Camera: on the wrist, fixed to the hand. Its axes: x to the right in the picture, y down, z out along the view.
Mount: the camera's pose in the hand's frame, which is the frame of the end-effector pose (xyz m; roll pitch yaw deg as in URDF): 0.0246 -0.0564 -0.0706 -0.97 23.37 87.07
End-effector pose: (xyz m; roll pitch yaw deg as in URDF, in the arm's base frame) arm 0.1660 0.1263 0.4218 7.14 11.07 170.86
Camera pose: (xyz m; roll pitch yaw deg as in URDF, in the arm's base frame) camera 0.1643 0.1744 0.3414 10.94 16.47 -98.68
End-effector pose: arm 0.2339 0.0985 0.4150 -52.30 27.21 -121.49
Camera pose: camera 0.1451 0.1265 0.4050 62.37 61.92 26.89
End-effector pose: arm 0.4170 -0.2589 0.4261 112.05 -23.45 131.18
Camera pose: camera 0.3302 -0.2912 0.4122 -86.32 -69.20 -52.61
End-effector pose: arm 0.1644 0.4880 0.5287 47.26 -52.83 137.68
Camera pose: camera 0.0916 0.5359 0.4943 -54.65 -16.35 -114.50
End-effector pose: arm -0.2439 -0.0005 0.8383 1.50 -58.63 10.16
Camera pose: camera -0.1611 -0.0411 0.8218 -60.54 8.85 79.88
